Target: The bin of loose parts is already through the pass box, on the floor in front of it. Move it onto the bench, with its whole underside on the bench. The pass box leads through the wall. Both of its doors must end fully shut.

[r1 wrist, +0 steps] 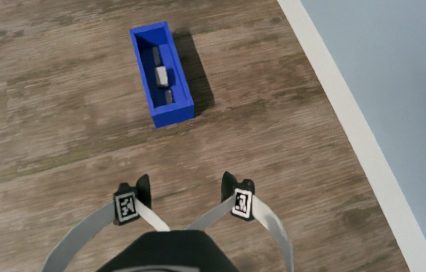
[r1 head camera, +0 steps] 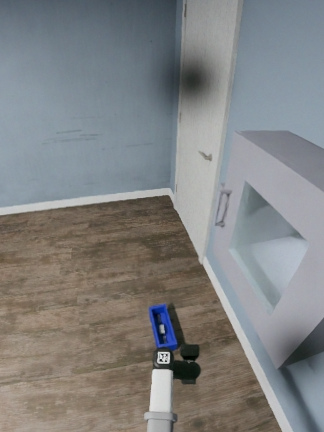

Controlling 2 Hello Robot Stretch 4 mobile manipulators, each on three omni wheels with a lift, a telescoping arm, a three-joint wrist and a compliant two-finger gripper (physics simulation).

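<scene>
The blue bin stands upright on the floor, with a pale block and darker small parts inside. The r1 gripper is open and empty, pointing down at the floor, with the bin beyond its fingertips in the wrist view. In the head view its fingers are hidden below the wrist. The pass box is on the right wall; its near-side door, with a window and a handle, looks shut. Its far-side door is hidden. The bench and r2 do not show in these views.
A white room door with a lever handle is in the right wall, beyond the pass box. A white baseboard runs along that wall, to the right of the bin. A blue wall closes off the far side.
</scene>
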